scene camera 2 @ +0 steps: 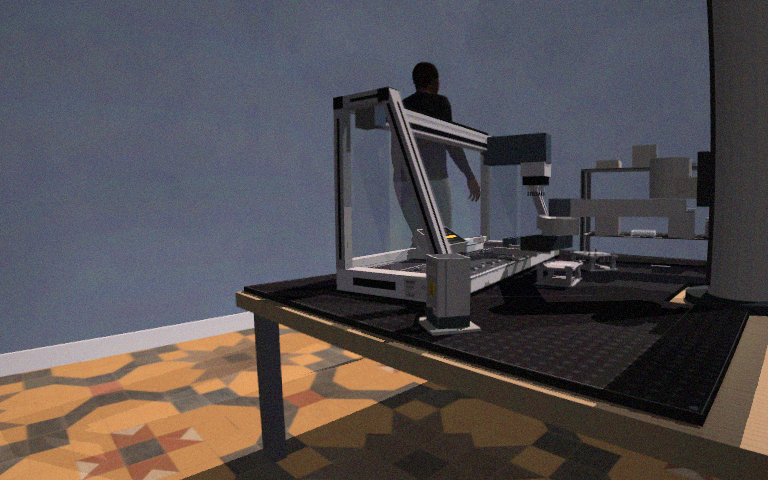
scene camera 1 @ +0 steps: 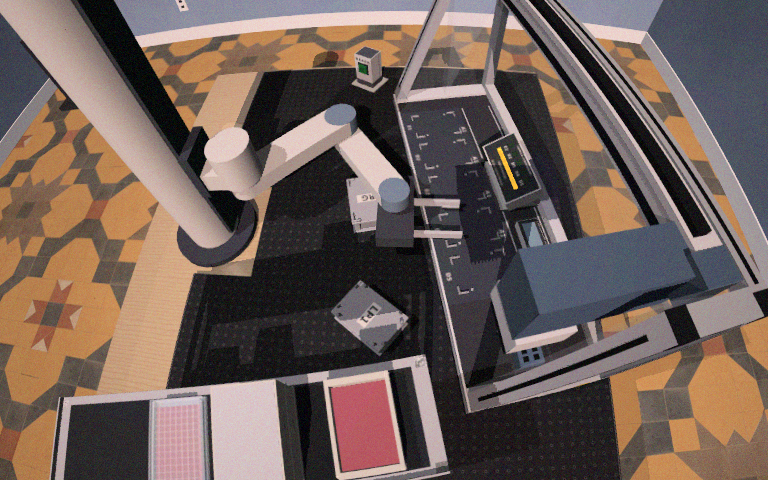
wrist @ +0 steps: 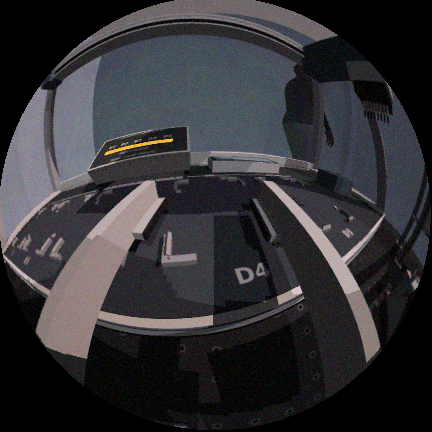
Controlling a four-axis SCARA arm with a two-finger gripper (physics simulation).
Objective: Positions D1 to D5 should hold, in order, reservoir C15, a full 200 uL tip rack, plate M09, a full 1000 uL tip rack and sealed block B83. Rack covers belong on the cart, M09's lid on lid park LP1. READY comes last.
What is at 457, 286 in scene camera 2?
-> A small device with green screen.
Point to a small device with green screen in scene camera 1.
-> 367, 69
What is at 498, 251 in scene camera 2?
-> My gripper.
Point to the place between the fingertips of my gripper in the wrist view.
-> At 207, 190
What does my gripper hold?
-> Nothing.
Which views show my gripper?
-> Scene camera 2, scene camera 1 and the wrist view: all of them.
